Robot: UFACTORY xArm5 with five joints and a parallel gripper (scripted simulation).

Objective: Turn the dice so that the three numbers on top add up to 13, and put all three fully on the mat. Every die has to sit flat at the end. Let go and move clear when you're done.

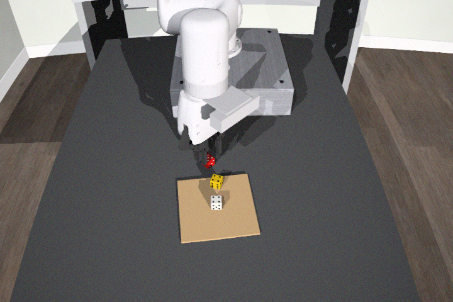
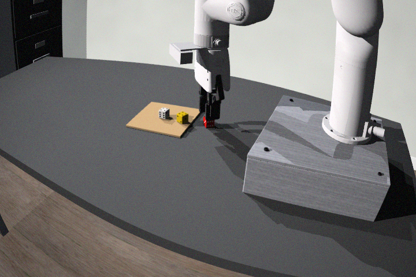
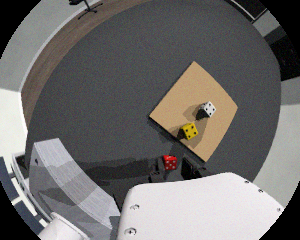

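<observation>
The red die lies 40 mm below my hand. The rest, counted from my hand: yellow die 50 mm ahead, 30 mm to the left, 30 mm below; then tan mat 100 mm ahead, 40 mm to the left, 40 mm below; then white die 100 mm ahead, 40 mm to the left, 30 mm below.
</observation>
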